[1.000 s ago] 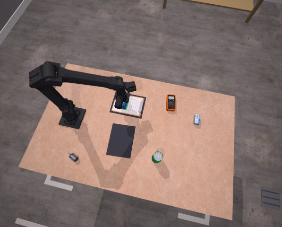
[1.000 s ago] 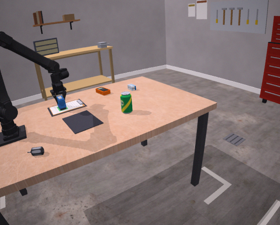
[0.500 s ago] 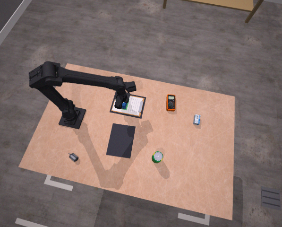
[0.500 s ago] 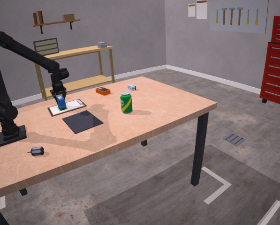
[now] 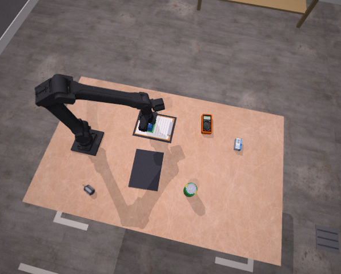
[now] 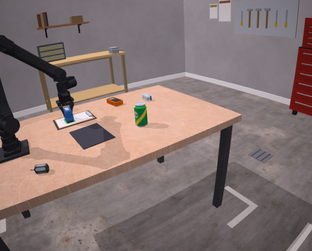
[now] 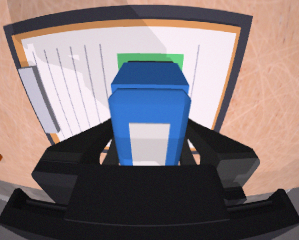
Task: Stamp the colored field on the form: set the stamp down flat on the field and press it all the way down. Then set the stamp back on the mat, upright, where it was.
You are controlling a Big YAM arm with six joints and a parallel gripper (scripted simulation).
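Right now the stamp is 1 cm below my hand. Also, from my hand: dark mat (6 cm ahead, 28 cm to the right, 5 cm below); orange multimeter (35 cm ahead, 10 cm to the left, 3 cm below); clipboard (4 cm ahead, 1 cm to the left, 4 cm below).
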